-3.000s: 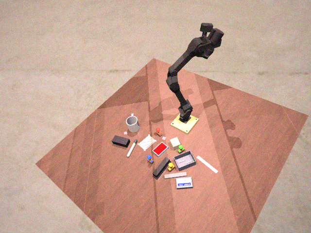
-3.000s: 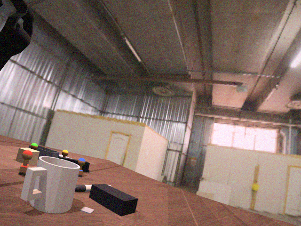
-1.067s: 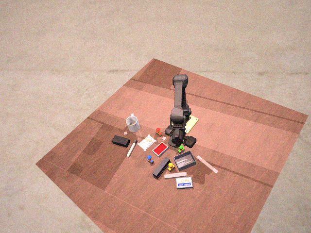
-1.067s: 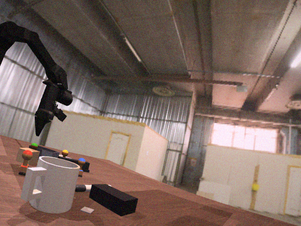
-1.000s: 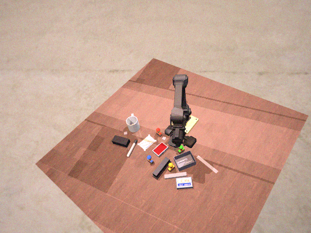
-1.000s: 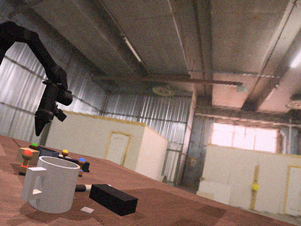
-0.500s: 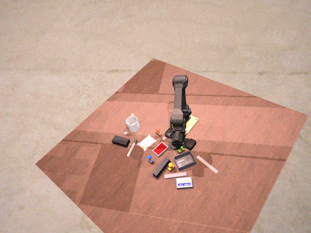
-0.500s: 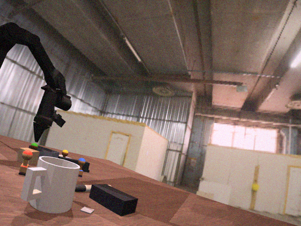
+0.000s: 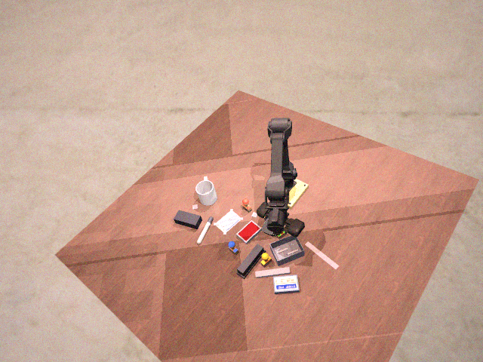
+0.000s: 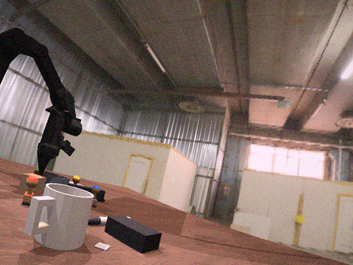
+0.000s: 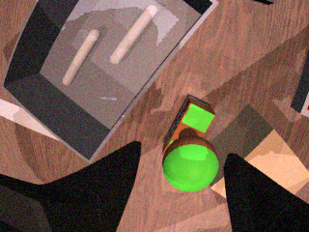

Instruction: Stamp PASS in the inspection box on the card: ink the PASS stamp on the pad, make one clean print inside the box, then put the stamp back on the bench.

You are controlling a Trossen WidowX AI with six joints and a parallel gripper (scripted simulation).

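The green-knobbed stamp lies 30 mm below my gripper tip. The rest, counted from my gripper tip: grey tray 60 mm to the left, 50 mm ahead, 40 mm below; then yellow-knobbed stamp 130 mm ahead, 30 mm below, 20 mm to the left; then tan cube 60 mm to the right, 30 mm below, 10 mm behind.
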